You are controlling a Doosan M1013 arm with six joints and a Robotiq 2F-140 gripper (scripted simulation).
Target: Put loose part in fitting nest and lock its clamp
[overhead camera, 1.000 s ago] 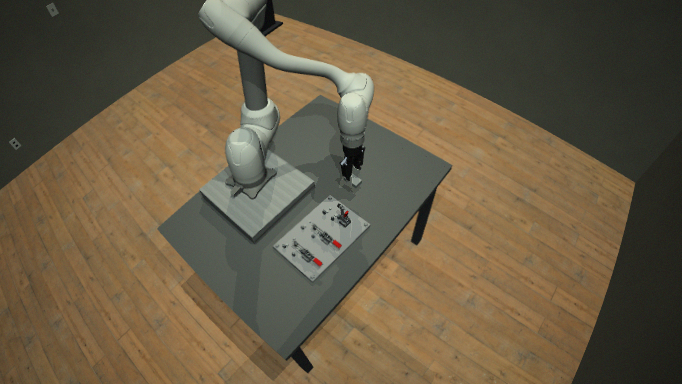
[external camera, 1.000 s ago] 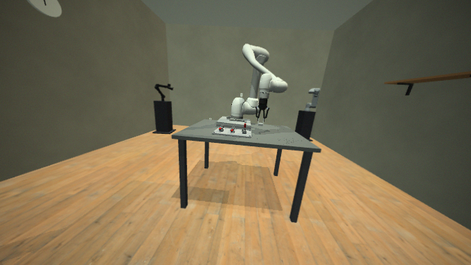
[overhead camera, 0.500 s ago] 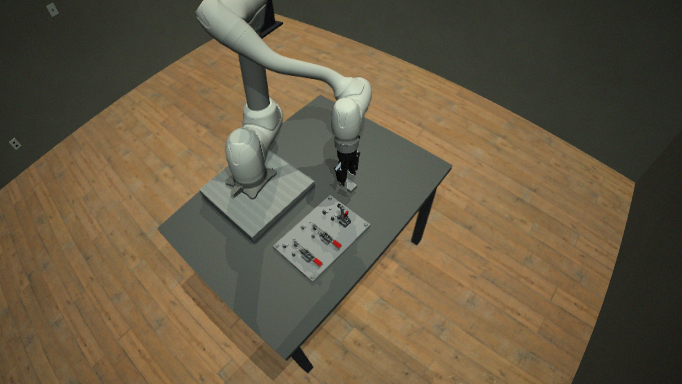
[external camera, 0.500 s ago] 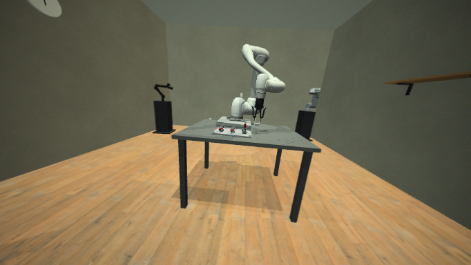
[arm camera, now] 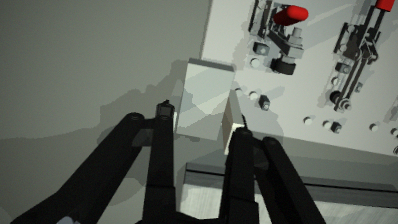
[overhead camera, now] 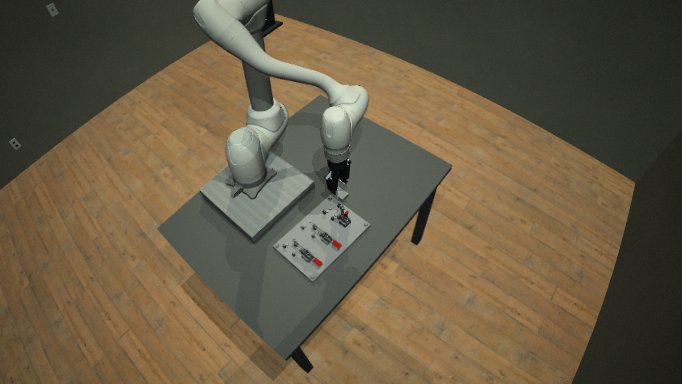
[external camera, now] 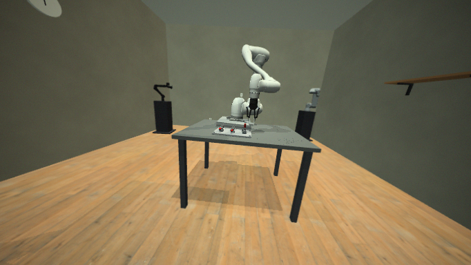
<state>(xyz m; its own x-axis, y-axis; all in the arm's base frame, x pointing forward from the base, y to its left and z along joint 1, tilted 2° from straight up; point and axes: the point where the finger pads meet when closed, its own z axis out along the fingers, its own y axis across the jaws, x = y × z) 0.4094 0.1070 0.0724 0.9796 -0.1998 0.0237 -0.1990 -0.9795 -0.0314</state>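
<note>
Right now my hand is 60 mm short of the clamp, 70 mm to the left of it and 50 mm above it. The rest, counted from my hand: loose part 30 mm below; fixture plate 20 mm ahead, 170 mm to the right, 110 mm below.
</note>
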